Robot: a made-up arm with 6 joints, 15 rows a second.
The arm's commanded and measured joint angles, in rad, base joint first. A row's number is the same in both.
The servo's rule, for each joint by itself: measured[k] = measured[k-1] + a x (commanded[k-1-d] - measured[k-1]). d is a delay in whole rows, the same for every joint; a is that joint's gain. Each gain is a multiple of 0.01, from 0.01 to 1. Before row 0 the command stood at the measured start. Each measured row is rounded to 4 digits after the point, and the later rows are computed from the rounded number. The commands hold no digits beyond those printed.
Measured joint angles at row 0:
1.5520, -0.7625, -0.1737, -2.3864, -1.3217, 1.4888
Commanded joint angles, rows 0 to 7:
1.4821, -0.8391, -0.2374, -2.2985, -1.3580, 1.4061
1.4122, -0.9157, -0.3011, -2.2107, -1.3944, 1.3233
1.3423, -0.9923, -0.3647, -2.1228, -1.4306, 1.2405
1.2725, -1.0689, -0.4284, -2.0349, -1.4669, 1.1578
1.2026, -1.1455, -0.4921, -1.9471, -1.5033, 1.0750
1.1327, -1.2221, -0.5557, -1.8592, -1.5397, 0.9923
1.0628, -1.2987, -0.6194, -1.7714, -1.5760, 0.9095
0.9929, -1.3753, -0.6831, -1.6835, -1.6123, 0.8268
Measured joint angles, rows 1 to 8:
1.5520, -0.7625, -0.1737, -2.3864, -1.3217, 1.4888
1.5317, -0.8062, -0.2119, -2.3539, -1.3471, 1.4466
1.4970, -0.8686, -0.2654, -2.3009, -1.3802, 1.3837
1.4521, -0.9391, -0.3250, -2.2350, -1.4155, 1.3107
1.4000, -1.0131, -0.3870, -2.1610, -1.4515, 1.2327
1.3428, -1.0886, -0.4501, -2.0819, -1.4878, 1.1523
1.2819, -1.1647, -0.5135, -1.9995, -1.5241, 1.0707
1.2184, -1.2411, -0.5770, -1.9151, -1.5604, 0.9885
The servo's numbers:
d 1
a 0.29 0.57 0.60 0.37 0.70 0.51

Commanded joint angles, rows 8 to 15:
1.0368, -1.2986, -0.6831, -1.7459, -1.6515, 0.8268
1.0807, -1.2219, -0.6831, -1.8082, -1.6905, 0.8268
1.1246, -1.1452, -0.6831, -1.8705, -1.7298, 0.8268
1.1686, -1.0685, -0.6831, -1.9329, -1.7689, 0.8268
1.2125, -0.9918, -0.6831, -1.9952, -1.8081, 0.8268
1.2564, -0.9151, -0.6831, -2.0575, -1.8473, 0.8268
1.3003, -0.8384, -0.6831, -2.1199, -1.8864, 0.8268
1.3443, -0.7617, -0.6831, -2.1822, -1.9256, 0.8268
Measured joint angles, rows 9 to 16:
1.1530, -1.3176, -0.6407, -1.8294, -1.5967, 0.9060
1.1193, -1.3068, -0.6661, -1.7985, -1.6351, 0.8656
1.1081, -1.2584, -0.6763, -1.8021, -1.6739, 0.8458
1.1129, -1.1939, -0.6804, -1.8274, -1.7130, 0.8361
1.1291, -1.1224, -0.6820, -1.8664, -1.7521, 0.8314
1.1533, -1.0480, -0.6827, -1.9141, -1.7913, 0.8291
1.1832, -0.9722, -0.6829, -1.9672, -1.8305, 0.8279
1.2172, -0.8959, -0.6830, -2.0237, -1.8696, 0.8273

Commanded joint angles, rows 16 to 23:
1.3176, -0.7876, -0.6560, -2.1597, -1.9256, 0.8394
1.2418, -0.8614, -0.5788, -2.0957, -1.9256, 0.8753
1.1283, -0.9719, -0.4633, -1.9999, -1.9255, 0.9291
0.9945, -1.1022, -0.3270, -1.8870, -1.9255, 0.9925
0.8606, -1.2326, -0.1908, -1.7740, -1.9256, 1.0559
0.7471, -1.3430, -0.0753, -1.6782, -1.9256, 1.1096
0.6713, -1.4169, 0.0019, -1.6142, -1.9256, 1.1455
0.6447, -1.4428, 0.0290, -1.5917, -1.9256, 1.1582
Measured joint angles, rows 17 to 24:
1.2541, -0.8194, -0.6831, -2.0823, -1.9088, 0.8270
1.2725, -0.8013, -0.6668, -2.1109, -1.9206, 0.8333
1.2636, -0.8356, -0.6140, -2.1053, -1.9241, 0.8547
1.2244, -0.9133, -0.5236, -2.0663, -1.9251, 0.8926
1.1577, -1.0210, -0.4056, -2.0000, -1.9254, 0.9435
1.0715, -1.1416, -0.2767, -1.9164, -1.9255, 1.0008
0.9774, -1.2564, -0.1559, -1.8283, -1.9256, 1.0563
0.8886, -1.3479, -0.0612, -1.7491, -1.9256, 1.1018

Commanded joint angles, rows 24 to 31:
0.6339, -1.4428, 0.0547, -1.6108, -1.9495, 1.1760
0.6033, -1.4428, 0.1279, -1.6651, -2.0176, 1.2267
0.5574, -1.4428, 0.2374, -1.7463, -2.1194, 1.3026
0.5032, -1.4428, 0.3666, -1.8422, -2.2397, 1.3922
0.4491, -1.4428, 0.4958, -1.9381, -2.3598, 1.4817
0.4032, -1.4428, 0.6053, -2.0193, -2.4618, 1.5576
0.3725, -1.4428, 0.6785, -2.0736, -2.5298, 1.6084
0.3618, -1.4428, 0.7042, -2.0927, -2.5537, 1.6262
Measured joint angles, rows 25 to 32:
0.8179, -1.4020, -0.0071, -1.6909, -1.9256, 1.1306
0.7645, -1.4253, 0.0300, -1.6613, -1.9423, 1.1538
0.7178, -1.4353, 0.0887, -1.6627, -1.9950, 1.1910
0.6713, -1.4396, 0.1779, -1.6936, -2.0821, 1.2479
0.6226, -1.4414, 0.2911, -1.7486, -2.1924, 1.3215
0.5723, -1.4422, 0.4139, -1.8187, -2.3096, 1.4032
0.5233, -1.4425, 0.5287, -1.8929, -2.4161, 1.4819
0.4796, -1.4427, 0.6186, -1.9598, -2.4957, 1.5464

